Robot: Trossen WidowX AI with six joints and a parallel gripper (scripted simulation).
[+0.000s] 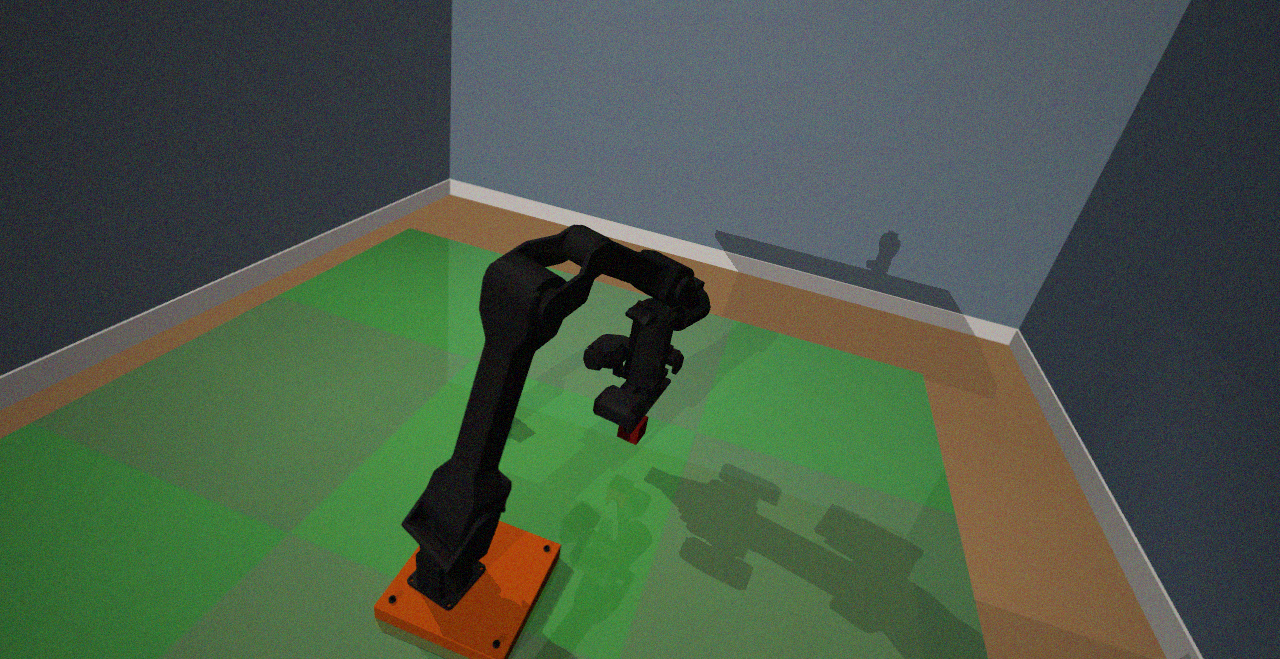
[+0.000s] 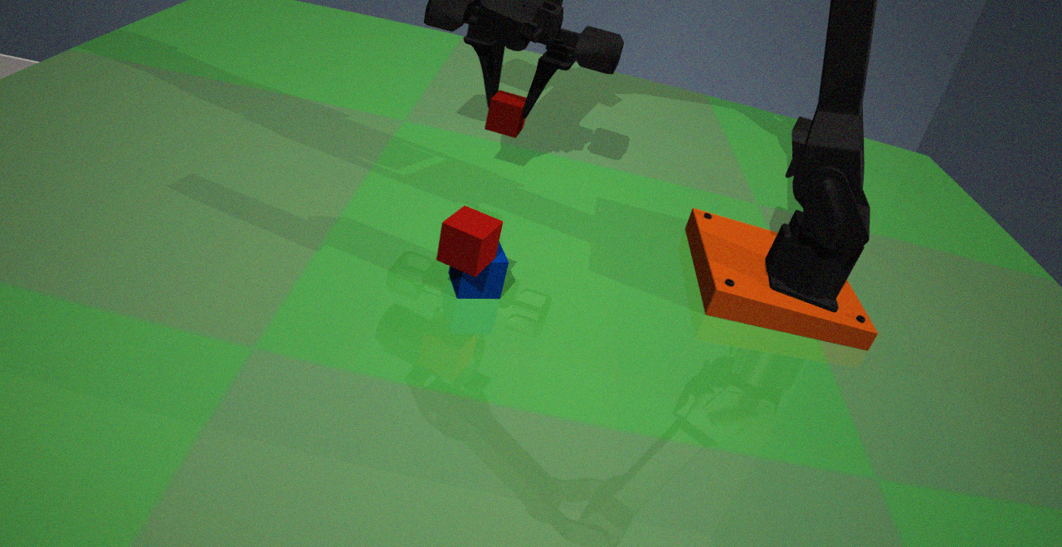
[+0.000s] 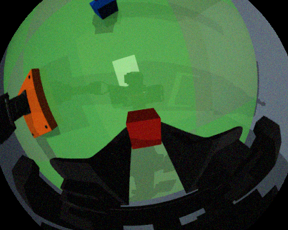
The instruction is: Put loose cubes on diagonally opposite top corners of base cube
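The blue base cube lies 50 mm behind my gripper tip, 210 mm to the left of it and 50 mm below it.
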